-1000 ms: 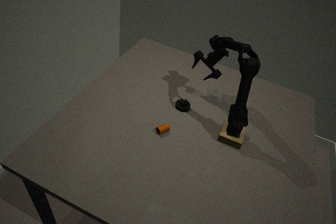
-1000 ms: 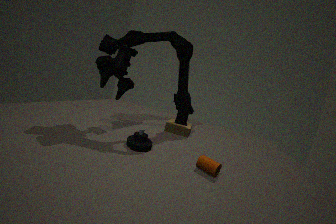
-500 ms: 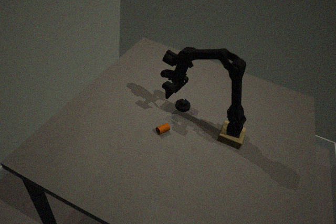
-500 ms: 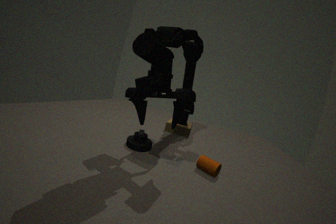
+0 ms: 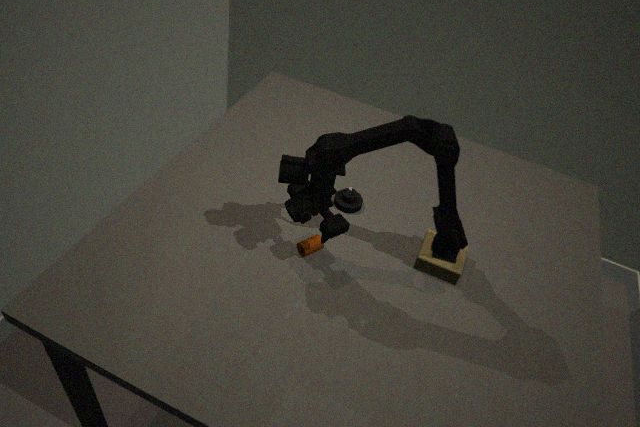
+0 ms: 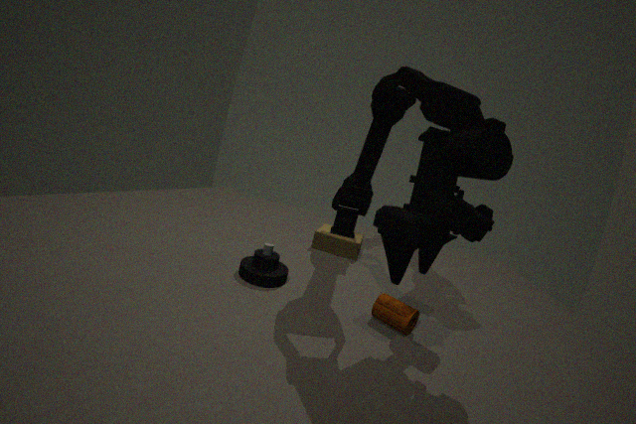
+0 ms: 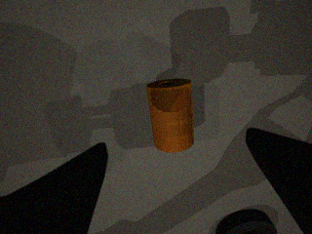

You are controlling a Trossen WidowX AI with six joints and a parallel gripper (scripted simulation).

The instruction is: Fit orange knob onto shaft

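My gripper tip is now 60 mm above the orange knob, 10 mm to the left of it and 10 mm past it. The rest, counted from my gripper tip: round black pedestal: 220 mm to the right, 60 mm behind, 50 mm below.
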